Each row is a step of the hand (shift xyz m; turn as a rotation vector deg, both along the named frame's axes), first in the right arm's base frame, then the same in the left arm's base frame.
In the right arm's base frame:
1: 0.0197 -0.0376 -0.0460 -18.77 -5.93 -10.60
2: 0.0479 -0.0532 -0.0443 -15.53 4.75 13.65
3: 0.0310 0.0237 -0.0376 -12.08 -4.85 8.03
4: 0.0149 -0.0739 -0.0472 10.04 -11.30 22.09
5: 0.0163 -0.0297 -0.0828 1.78 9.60 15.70
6: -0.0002 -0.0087 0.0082 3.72 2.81 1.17
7: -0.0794 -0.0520 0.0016 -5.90 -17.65 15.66
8: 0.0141 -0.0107 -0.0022 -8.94 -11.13 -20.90
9: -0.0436 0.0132 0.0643 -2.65 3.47 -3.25
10: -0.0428 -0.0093 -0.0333 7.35 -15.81 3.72
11: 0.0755 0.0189 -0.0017 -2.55 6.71 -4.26
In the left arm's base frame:
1: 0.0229 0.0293 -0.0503 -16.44 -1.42 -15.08
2: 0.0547 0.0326 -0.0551 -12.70 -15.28 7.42
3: 0.0093 0.0530 0.0063 -6.91 -13.41 -2.51
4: 0.0335 0.0129 -0.0814 18.38 -18.72 5.30
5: 0.0086 0.0612 -0.0647 1.03 -7.97 16.65
6: 0.0052 -0.0104 -0.0026 2.38 1.73 3.80
7: -0.0483 -0.0551 -0.0604 5.52 -22.57 -7.18
8: 0.0164 0.0029 -0.0064 -7.86 8.67 -22.44
9: -0.0299 -0.0641 0.0348 -4.49 3.05 0.39
10: -0.0412 0.0060 -0.0359 13.86 -6.79 -8.93
11: 0.0585 0.0396 0.0327 -5.96 5.29 2.48

